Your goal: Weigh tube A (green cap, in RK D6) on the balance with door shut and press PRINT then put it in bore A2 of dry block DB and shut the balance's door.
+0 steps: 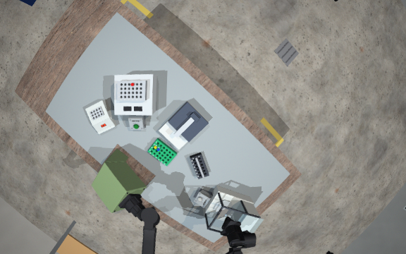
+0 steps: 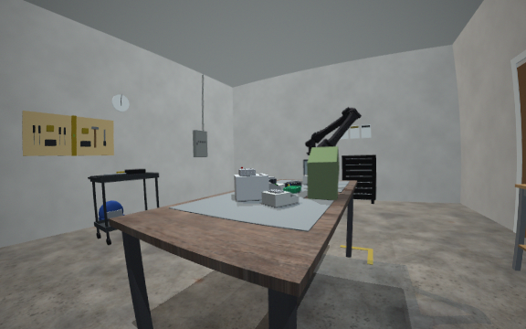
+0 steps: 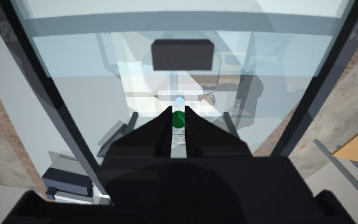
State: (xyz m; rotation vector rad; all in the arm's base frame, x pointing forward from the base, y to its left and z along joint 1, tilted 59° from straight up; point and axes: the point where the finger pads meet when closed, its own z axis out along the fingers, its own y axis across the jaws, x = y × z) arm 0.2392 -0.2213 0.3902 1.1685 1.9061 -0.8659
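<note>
The balance pan is 10 cm below my hand. Also, from my hand: sliding door: 8 cm to the right, 3 cm ahead, 3 cm above; then green-capped tube: 2 cm below; then white print key: 14 cm to the left, 11 cm below, 5 cm behind.
</note>
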